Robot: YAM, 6 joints.
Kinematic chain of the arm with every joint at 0, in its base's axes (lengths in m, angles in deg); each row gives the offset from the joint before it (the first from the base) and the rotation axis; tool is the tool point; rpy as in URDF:
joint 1: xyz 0 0 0.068 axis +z
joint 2: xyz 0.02 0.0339 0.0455 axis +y
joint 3: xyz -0.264 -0.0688 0 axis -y
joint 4: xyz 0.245 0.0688 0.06 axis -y
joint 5: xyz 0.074 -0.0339 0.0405 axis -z
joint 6: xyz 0.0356 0 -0.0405 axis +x
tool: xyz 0 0 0 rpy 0 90 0
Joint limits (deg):
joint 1: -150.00..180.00
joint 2: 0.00..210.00
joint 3: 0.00..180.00
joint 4: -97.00..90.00
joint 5: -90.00..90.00
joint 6: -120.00..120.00
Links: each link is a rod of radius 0.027 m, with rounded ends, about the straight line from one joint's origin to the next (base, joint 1, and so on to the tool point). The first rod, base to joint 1, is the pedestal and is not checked.
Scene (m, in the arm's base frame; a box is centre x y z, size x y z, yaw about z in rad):
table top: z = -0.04
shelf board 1: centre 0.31 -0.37 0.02 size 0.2 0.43 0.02 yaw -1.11
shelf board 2: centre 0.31 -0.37 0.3 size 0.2 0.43 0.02 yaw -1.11
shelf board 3: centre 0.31 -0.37 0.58 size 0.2 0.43 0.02 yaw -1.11
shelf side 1: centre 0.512 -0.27 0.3 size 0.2 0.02 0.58 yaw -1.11
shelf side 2: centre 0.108 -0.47 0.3 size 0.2 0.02 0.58 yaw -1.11
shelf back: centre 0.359 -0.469 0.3 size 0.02 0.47 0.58 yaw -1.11
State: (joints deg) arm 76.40 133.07 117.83 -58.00 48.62 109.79
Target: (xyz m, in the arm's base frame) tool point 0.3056 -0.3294 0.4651
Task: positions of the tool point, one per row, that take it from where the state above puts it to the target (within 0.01 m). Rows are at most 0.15 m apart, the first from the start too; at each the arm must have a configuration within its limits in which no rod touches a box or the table.
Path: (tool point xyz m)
1: 0.2156 0.4153 0.2985
2: 0.2693 0.3411 0.3872
3: 0.2903 0.2490 0.4681
4: 0.3546 0.1732 0.4675
5: 0.3984 0.0804 0.4671
6: 0.4171 -0.0234 0.4667
7: 0.4081 -0.1314 0.4661
8: 0.3705 -0.2360 0.4657
9: 0.3056 -0.3294 0.4651

